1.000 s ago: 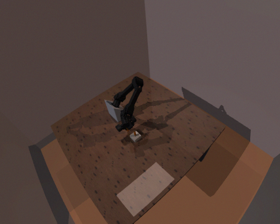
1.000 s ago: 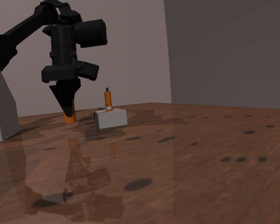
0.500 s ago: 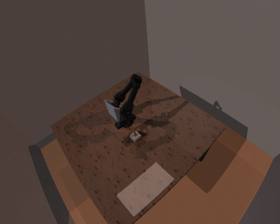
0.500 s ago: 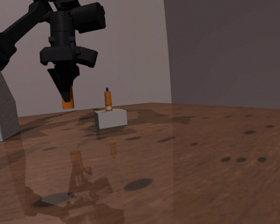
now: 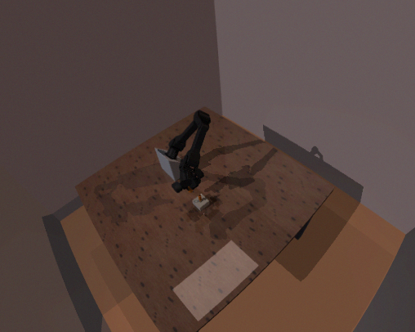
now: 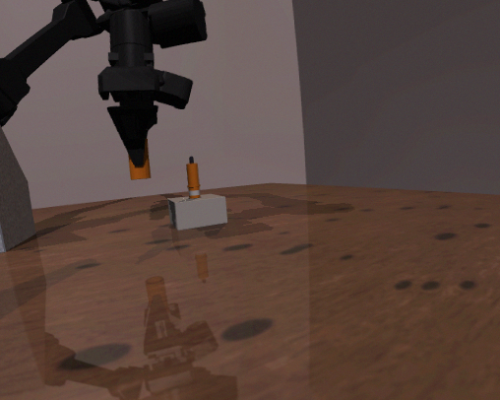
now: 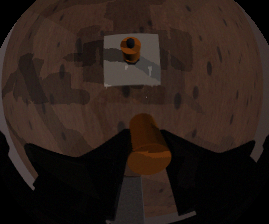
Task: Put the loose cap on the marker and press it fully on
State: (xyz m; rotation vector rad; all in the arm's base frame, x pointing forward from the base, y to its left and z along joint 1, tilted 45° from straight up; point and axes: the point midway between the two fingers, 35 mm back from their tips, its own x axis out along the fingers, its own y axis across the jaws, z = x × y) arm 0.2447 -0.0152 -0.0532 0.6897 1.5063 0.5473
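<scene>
My gripper tip is now 80 mm short of the white holder block, 70 mm above it and 10 mm to the right of it. Also, from my gripper tip: orange cap (10 mm above).
</scene>
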